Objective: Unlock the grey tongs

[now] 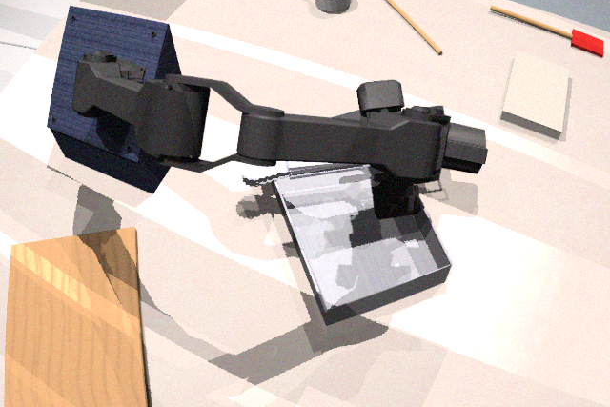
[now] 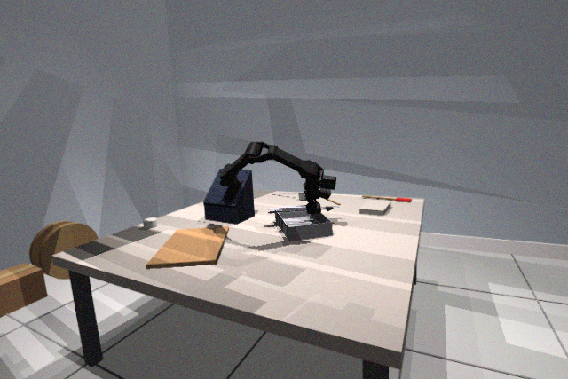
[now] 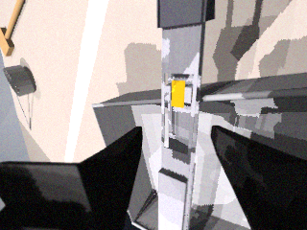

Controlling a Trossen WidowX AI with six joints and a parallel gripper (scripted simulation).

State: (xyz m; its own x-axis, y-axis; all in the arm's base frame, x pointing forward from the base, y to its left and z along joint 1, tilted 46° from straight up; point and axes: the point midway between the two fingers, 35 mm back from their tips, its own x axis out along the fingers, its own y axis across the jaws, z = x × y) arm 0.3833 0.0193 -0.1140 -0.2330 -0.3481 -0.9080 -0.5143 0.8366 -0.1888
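The yellow lock is 3 cm ahead of my gripper tip, 1 cm to the left of it and 1 cm above it. Round my gripper tip: roasting tin (9 cm to the right, 3 cm below, 1 cm behind); white block (31 cm to the left, 21 cm ahead, 5 cm below); wooden board (47 cm to the right, 29 cm behind, 5 cm below).
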